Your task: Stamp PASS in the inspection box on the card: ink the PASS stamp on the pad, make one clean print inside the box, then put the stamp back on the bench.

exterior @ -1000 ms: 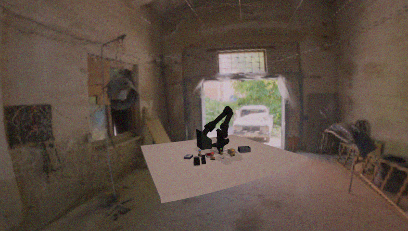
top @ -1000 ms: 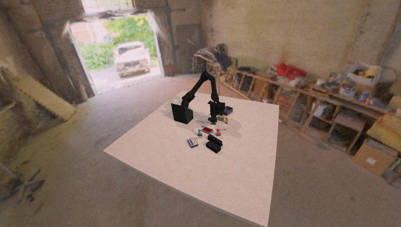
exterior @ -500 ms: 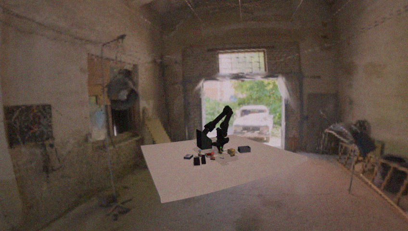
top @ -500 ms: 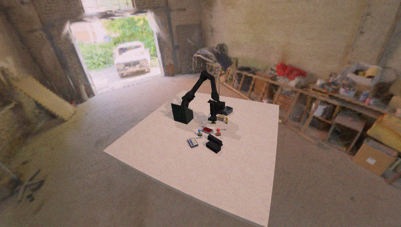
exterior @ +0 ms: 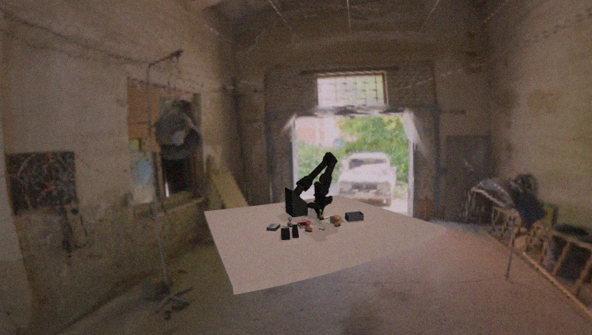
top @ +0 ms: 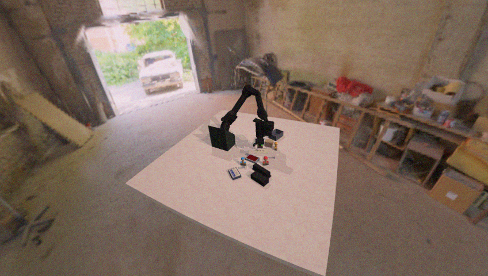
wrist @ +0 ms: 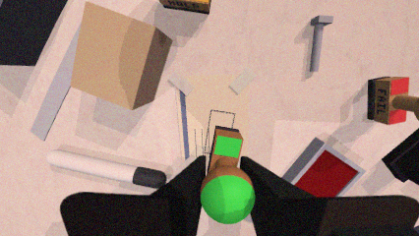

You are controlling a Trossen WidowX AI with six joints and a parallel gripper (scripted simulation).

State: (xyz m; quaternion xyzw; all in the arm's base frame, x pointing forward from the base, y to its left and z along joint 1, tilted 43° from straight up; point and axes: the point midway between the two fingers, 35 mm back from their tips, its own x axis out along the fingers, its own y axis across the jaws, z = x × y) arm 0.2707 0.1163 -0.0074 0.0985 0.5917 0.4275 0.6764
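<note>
Now: gripper tip 9 cm past the white marker, 7 cm to the right of it and 5 cm above it. Round my gripper tip: green-knobbed stamp: right at my gripper tip; card: 6 cm below, 1 cm to the left; cardboard box: 10 cm to the left, 4 cm below, 2 cm ahead.
</note>
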